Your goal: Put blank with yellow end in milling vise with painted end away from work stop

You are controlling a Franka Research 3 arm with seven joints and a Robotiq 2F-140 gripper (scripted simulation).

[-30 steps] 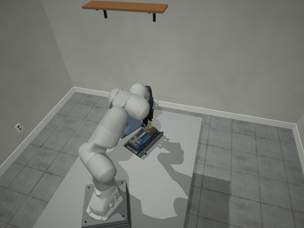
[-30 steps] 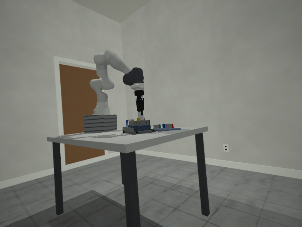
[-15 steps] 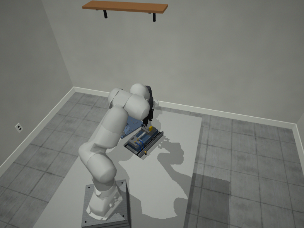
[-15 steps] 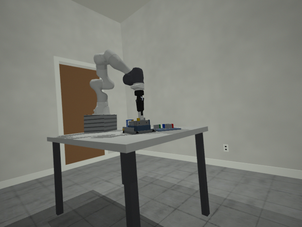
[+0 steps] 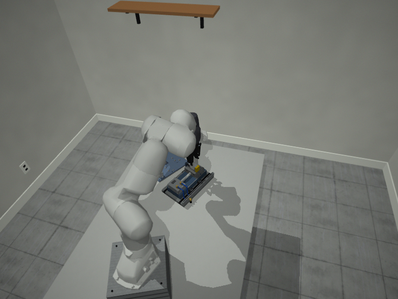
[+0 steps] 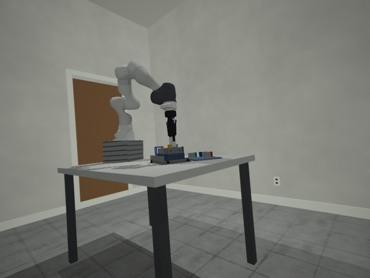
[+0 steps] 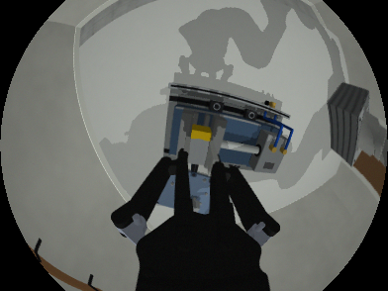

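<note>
Now: hand 40 mm above the yellow-ended blank. From my hand the other things lie so: milling vise (70 mm behind, 20 mm to the left, 100 mm below); green-ended blank (80 mm behind, 230 mm to the left, 110 mm below); work stop rod (10 mm ahead, 50 mm to the left, 50 mm below).
</note>
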